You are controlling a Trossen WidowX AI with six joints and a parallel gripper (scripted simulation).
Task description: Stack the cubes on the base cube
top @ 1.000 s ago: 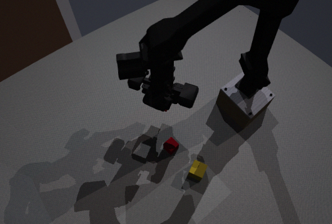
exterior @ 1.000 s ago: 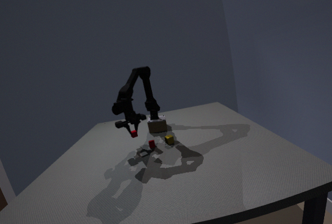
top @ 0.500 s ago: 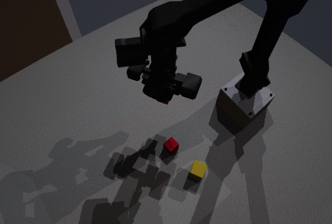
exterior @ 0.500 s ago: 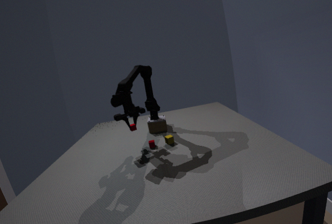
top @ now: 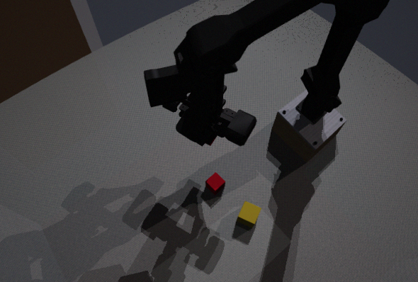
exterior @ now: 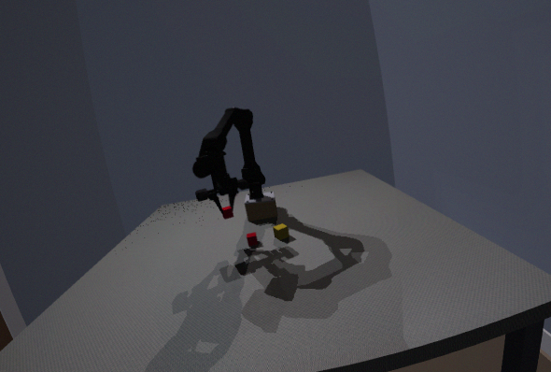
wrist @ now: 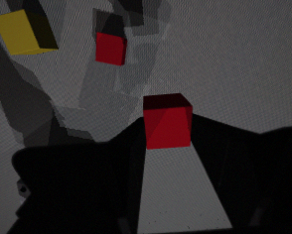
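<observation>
Now: gripper tip 4 cm short of the yellow base cube, 18 cm to the right of it and 10 cm above it.
</observation>
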